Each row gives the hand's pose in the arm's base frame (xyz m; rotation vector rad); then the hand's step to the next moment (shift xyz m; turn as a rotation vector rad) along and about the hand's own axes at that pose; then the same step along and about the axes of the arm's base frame.
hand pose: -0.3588 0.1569 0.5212 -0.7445 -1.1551 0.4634
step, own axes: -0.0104 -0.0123 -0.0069 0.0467 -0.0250 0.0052
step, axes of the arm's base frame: 0.0023 -0.0174 0.0009 0.0105 0.0161 0.0496
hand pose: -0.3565 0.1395 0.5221 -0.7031 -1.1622 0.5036
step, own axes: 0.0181 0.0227 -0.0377 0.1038 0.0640 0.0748
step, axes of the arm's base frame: 0.0415 0.0191 -0.0134 -0.0367 0.1330 0.0378
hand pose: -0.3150 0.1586 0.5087 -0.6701 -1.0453 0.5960
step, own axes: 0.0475 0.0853 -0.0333 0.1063 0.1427 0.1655
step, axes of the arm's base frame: 0.0379 0.0834 -0.0475 -0.1287 0.2058 0.0120
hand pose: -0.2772 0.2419 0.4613 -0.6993 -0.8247 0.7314
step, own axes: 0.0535 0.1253 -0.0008 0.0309 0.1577 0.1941
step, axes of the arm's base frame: -0.0104 0.1118 -0.0771 -0.1926 0.1619 -0.0148
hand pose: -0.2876 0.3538 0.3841 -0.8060 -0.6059 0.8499
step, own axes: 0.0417 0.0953 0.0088 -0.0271 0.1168 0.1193
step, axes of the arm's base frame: -0.0238 0.0769 -0.0664 -0.1510 0.0691 -0.0322
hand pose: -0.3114 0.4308 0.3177 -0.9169 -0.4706 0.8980
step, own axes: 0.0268 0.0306 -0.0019 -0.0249 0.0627 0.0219
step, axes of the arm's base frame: 0.0023 0.0304 -0.0270 -0.0578 0.0084 -0.0402
